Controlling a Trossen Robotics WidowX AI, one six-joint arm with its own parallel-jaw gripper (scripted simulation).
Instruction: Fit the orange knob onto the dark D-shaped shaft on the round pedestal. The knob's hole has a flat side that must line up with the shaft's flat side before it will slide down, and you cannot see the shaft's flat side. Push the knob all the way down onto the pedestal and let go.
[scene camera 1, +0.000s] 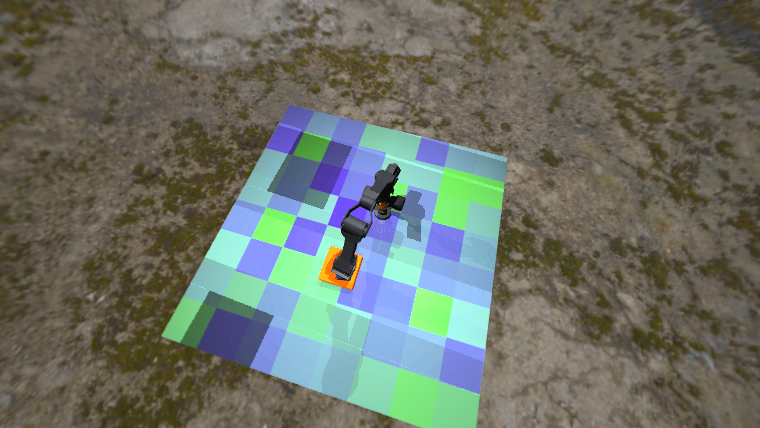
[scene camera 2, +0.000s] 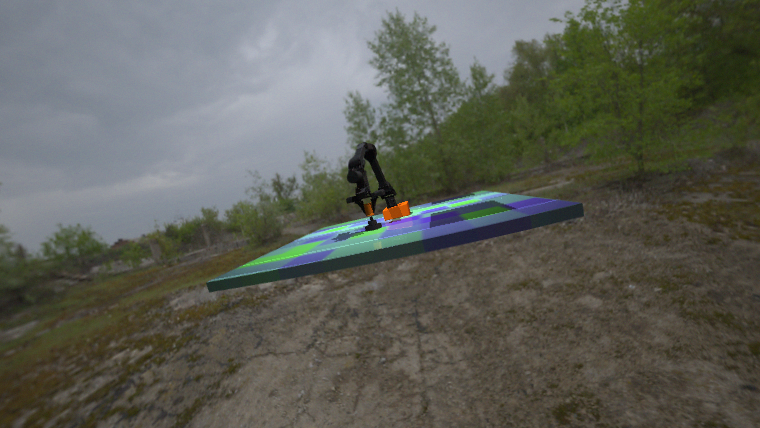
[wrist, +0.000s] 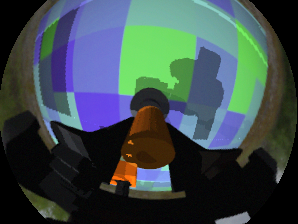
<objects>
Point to the gripper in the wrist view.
149, 122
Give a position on an orange knob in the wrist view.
148, 145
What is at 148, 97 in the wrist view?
A round pedestal.
</objects>
